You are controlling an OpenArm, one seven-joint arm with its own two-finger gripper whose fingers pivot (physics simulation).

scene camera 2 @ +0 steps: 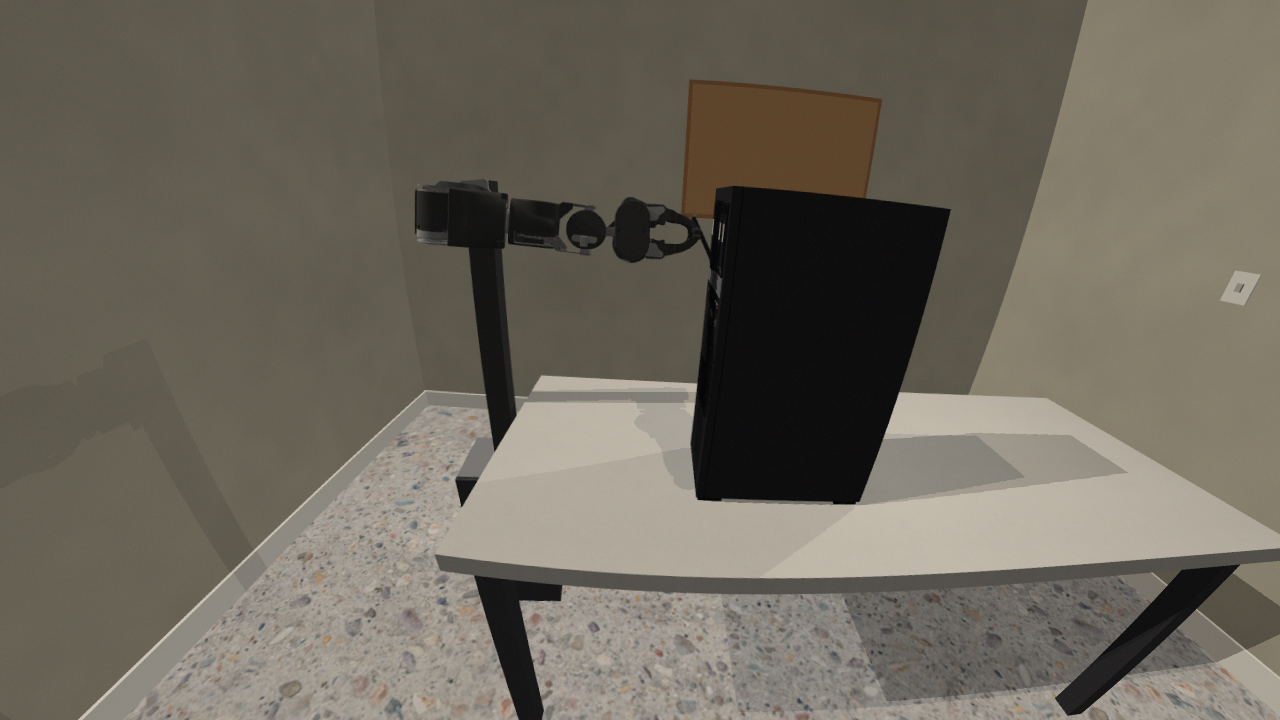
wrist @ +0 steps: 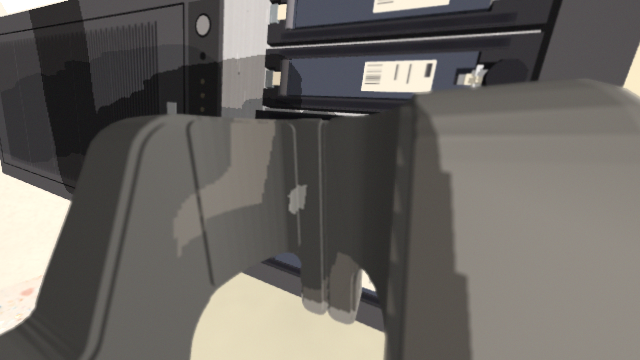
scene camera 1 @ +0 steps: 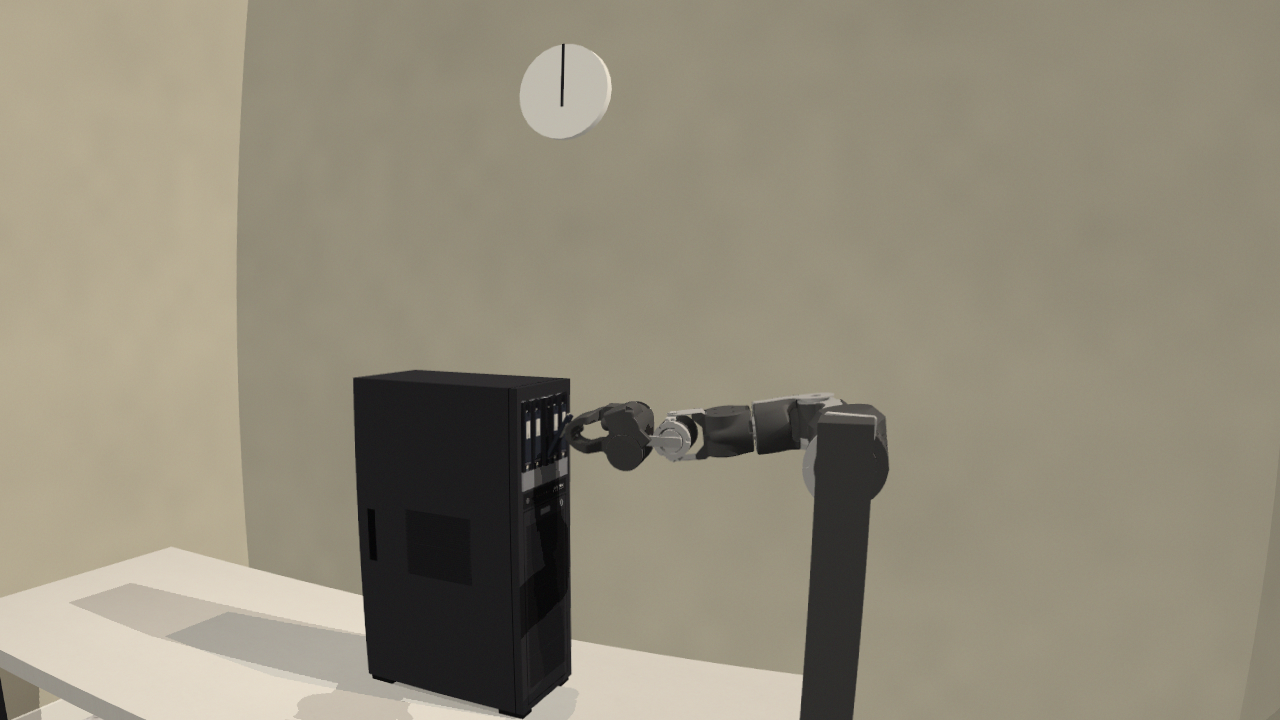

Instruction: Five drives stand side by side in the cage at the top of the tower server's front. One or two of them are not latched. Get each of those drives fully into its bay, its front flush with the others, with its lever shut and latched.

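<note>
The black tower server [scene camera 1: 438, 483] [scene camera 2: 814, 349] stands on the table. In the wrist view, a navy drive with a white label [wrist: 325, 75] sits in the cage, its lever lying along its front; part of another drive [wrist: 335, 15] shows above it. One lever [scene camera 1: 556, 445] [scene camera 2: 705, 245] stands out at a slant from the cage front, its free end up. My gripper [scene camera 1: 569, 435] [scene camera 2: 696, 231] [wrist: 338, 214] is shut, its tips at this lever in both scene views; contact cannot be told. The fingers hide the lever and the other drives in the wrist view.
The white table [scene camera 1: 671, 680] [scene camera 2: 581, 519] carries the tower. The arm's dark post [scene camera 1: 836, 573] [scene camera 2: 490, 340] stands beyond the table's end, facing the tower's front. A cork board [scene camera 2: 778, 138] and a round clock [scene camera 1: 581, 98] hang on the walls.
</note>
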